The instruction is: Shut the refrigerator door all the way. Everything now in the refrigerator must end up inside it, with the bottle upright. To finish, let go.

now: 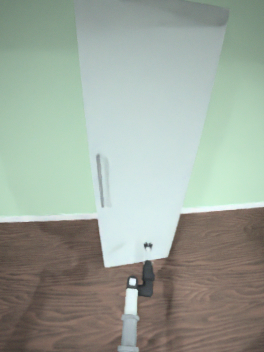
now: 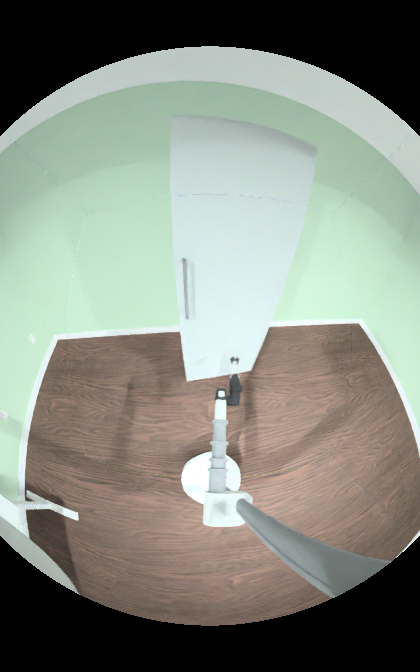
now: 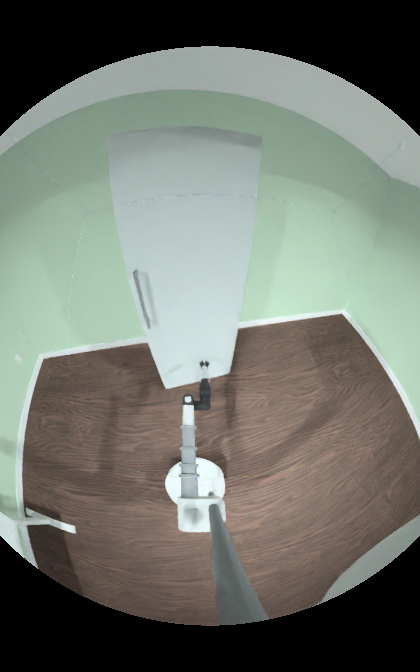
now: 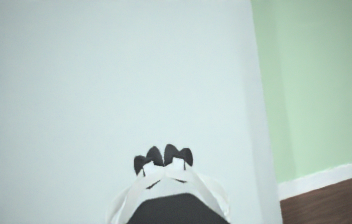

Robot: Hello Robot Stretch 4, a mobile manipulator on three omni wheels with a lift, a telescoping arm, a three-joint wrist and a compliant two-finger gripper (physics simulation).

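Frame: origin at the robot's base, x right, y down, z ahead, level; metres.
Seen in the pictures: gripper, fingertip midpoint: [image 1: 148,242] [image 2: 234,356] [image 3: 203,360] [image 4: 163,157].
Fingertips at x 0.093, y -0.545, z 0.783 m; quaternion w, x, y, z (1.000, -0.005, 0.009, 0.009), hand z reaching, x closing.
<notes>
A point is followed by its place in that frame.
The refrigerator's pale grey door [image 1: 145,125] @[x 0.017, y -1.318, z 0.909 m] [image 2: 235,235] @[x 0.004, y -1.280, z 0.906 m] [image 3: 190,240] @[x 0.037, y -1.276, z 0.915 m] [image 4: 125,75] @[x 0.052, y -0.669, z 0.919 m] stands upright against the green wall. It looks flush or nearly flush; no gap shows along its edges, but a narrow one cannot be ruled out. Its grey vertical handle [image 1: 100,181] @[x -0.205, y -1.042, z 0.787 m] [image 2: 186,289] @[x -0.201, y -1.043, z 0.787 m] [image 3: 141,300] @[x -0.204, y -1.039, z 0.787 m] is on the left side. My gripper [image 1: 148,245] @[x 0.093, y -0.545, z 0.783 m] [image 2: 234,360] @[x 0.093, y -0.545, z 0.783 m] [image 3: 204,364] @[x 0.093, y -0.545, z 0.783 m] [image 4: 163,157] @[x 0.093, y -0.545, z 0.783 m] is shut with its dark fingertips together and holds nothing. It is in front of the door's lower right part; whether it touches cannot be told. The bottle and the other contents are hidden.
A white baseboard [image 1: 47,218] @[x -1.105, y -0.015, z 1.367 m] [image 2: 117,332] @[x -1.179, y -0.014, z 1.354 m] [image 3: 95,346] @[x -1.211, y -0.029, z 1.348 m] runs along the wall on both sides of the refrigerator. Brown wooden floor [image 1: 225,290] @[x 0.842, y 0.028, z 0.723 m] lies in front of it. A white angled piece [image 2: 52,506] [image 3: 50,521] stands out at the lower left, beside the robot.
</notes>
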